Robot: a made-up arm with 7 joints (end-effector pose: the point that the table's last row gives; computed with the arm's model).
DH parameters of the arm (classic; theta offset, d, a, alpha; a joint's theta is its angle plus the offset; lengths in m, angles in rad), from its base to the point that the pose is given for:
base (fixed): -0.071 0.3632 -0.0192 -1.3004
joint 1: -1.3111 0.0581 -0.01 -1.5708
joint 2: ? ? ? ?
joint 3: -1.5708 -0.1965 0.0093 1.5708
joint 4: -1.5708 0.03 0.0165 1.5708
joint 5: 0 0.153 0.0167 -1.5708
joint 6: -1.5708 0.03 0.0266 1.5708
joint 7: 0.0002 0.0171 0 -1.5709
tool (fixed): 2.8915 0.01 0 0
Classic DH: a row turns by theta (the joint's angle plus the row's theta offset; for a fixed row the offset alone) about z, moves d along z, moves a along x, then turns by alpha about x.
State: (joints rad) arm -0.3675 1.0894 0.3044 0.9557 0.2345 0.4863 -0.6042
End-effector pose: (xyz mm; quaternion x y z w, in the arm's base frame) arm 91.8 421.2 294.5 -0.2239 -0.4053 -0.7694 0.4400
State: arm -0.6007 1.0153 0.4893 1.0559 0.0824 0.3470 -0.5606
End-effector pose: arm 109.9 414.9 275.4 -0.0625 -0.5710 -0.7584 0.3081
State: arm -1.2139 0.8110 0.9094 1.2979 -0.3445 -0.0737 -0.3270
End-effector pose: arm 230.5 333.0 242.9 -0.3702 0.8101 0.4545 0.0105
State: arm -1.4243 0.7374 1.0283 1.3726 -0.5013 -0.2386 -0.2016
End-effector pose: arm 281.4 281.2 259.6 -0.4728 0.8385 0.2663 0.0506
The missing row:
joint 2: 1.2915 0.0054 -0.01 1.5708
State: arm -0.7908 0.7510 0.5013 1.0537 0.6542 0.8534 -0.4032
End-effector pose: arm 175.8 362.5 227.1 -0.1863 -0.4445 -0.6986 0.5288
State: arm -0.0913 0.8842 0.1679 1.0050 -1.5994 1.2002 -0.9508
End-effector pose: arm 3.8 352.4 126.3 -0.1088 -0.9780 0.0644 0.1658
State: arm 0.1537 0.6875 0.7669 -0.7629 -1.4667 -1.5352 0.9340
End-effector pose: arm 27.1 246.4 317.5 -0.7559 0.5783 -0.1727 0.2537
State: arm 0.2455 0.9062 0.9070 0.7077 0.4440 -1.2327 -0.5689
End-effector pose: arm -42.3 363.6 304.5 0.2108 0.1106 0.9557 0.1733
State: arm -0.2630 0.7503 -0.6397 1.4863 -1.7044 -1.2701 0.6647
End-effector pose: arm -10.9 341.9 161.3 0.6531 -0.2689 -0.6227 0.3367
